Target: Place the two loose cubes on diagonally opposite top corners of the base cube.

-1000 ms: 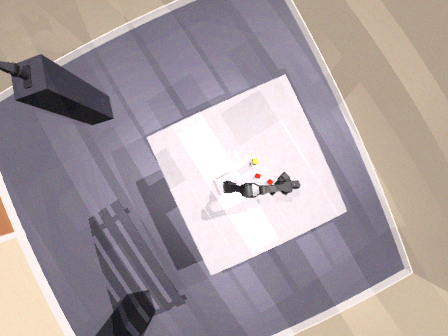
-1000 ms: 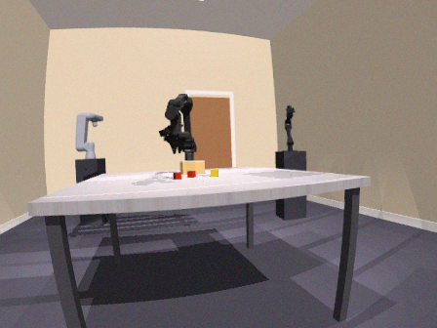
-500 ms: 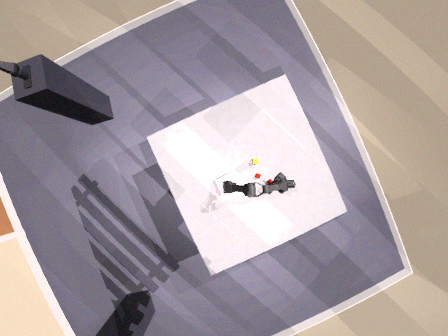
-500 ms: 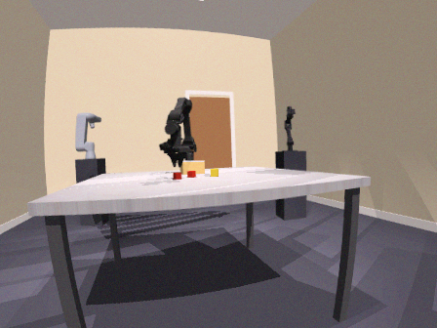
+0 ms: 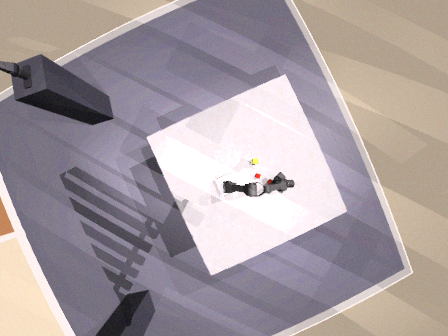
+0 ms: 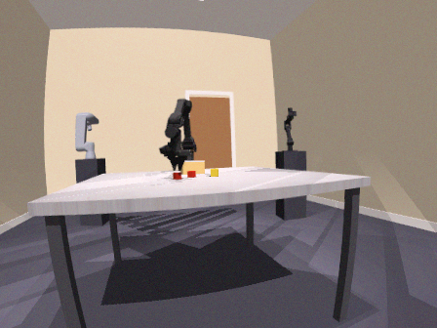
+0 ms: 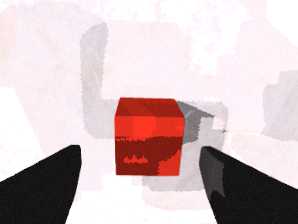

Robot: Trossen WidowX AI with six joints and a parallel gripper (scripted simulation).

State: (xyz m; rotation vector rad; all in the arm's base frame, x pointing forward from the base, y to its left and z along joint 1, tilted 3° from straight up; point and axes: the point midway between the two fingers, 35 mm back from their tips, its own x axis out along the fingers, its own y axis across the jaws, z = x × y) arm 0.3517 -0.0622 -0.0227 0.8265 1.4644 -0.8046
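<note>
Right now my gripper tip is 8 cm past the yellow cube, 20 cm to the right of it and 2 cm above it.
</note>
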